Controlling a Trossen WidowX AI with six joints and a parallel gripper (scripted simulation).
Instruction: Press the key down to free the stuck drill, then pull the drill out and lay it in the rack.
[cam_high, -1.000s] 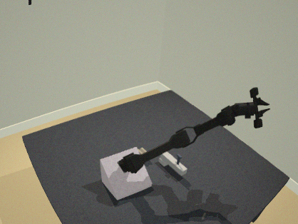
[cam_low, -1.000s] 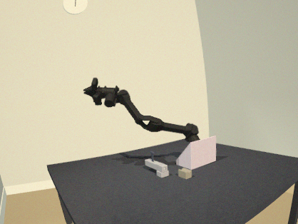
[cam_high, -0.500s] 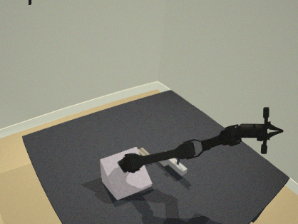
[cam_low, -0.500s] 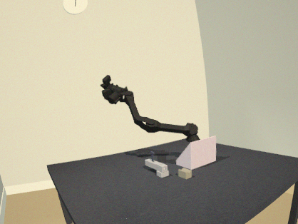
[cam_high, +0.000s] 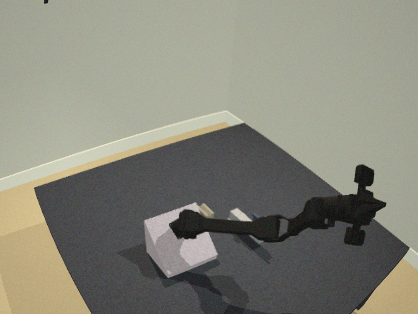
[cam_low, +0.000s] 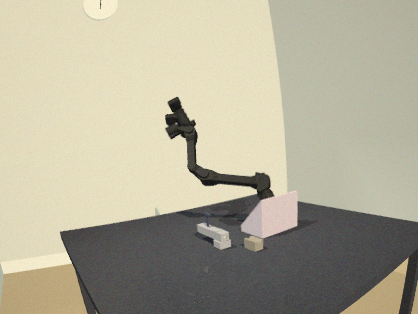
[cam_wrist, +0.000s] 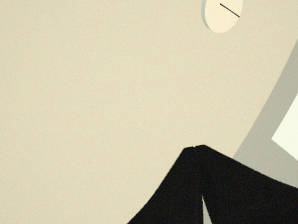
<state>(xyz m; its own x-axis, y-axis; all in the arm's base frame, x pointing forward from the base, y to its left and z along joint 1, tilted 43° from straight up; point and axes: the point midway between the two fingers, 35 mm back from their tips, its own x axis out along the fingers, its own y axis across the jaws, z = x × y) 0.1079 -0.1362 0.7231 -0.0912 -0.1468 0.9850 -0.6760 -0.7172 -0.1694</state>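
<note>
Now: gripper tip 210 mm short of the key, 490 mm to the right of it and 510 mm above it. The rest, counted from my gripper tip: drill (210 mm ahead, 550 mm to the left, 550 mm below); white block (210 mm ahead, 530 mm to the left, 560 mm below); rack (160 mm ahead, 700 mm to the left, 580 mm below).
</note>
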